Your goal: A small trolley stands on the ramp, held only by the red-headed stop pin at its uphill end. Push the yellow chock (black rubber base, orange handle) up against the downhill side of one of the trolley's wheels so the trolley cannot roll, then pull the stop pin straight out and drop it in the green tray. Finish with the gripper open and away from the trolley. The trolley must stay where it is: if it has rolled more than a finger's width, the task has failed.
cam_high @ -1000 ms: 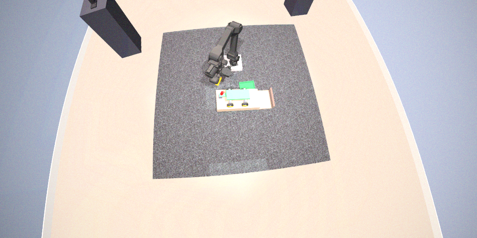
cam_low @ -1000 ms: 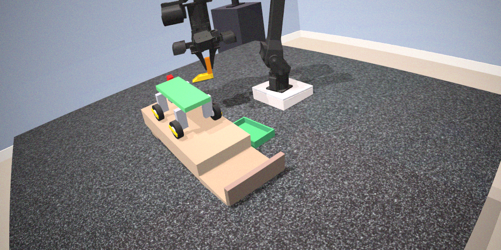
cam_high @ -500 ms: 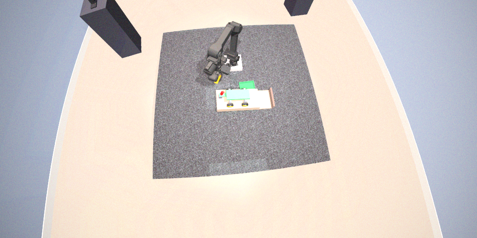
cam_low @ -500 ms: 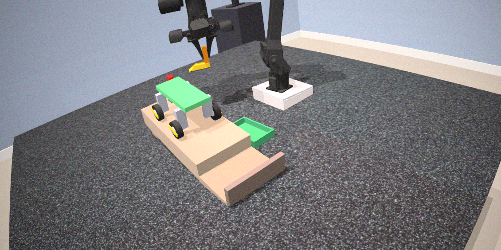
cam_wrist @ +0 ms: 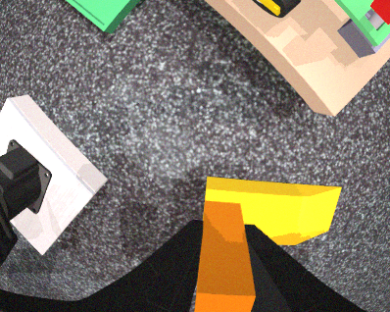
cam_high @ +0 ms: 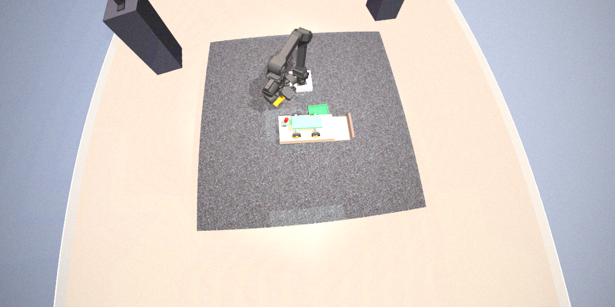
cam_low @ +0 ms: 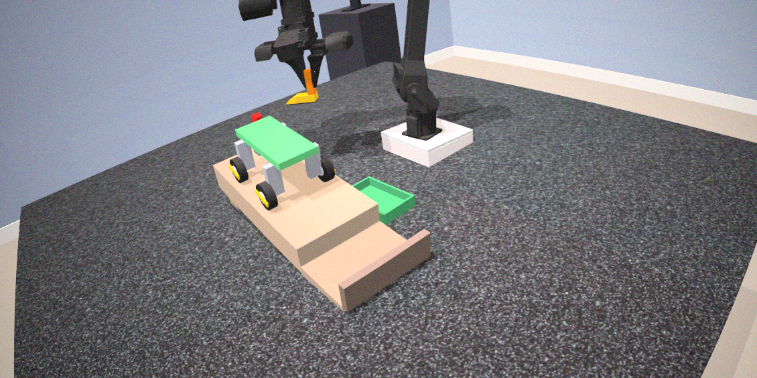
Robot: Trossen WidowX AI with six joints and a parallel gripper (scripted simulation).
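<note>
The yellow chock is 2 cm to the right of my gripper tip, 1 cm below it and 1 cm ahead of it. From my gripper tip the other things lie so: green tray (20 cm to the left, 18 cm below, 6 cm ahead); then green-topped trolley (17 cm ahead, 8 cm to the left, 6 cm below); then red-headed stop pin (13 cm ahead, 4 cm below, 2 cm to the right).
</note>
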